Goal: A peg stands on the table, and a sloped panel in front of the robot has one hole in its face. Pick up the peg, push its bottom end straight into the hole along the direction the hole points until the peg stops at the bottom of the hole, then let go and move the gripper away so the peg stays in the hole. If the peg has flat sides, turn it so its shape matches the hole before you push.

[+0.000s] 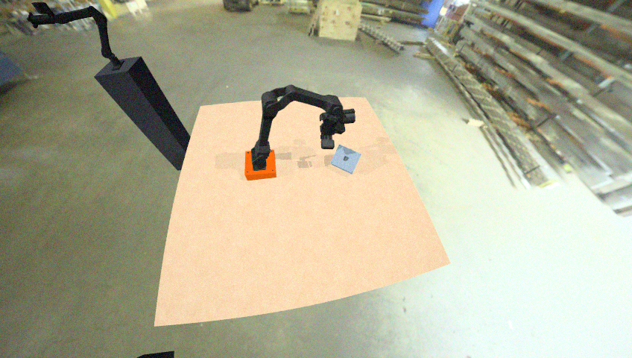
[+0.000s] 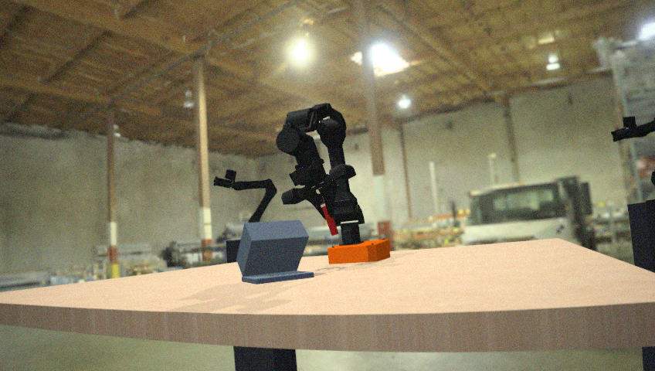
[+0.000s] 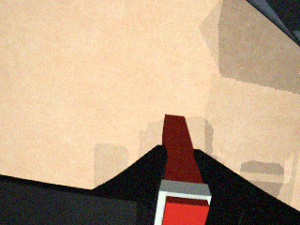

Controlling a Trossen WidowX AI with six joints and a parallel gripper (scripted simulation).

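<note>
Right now the blue-grey sloped panel is 110 mm ahead of my gripper tip, 100 mm to the right of it and 60 mm below it. Round my gripper tip: red peg (20 mm above).
</note>
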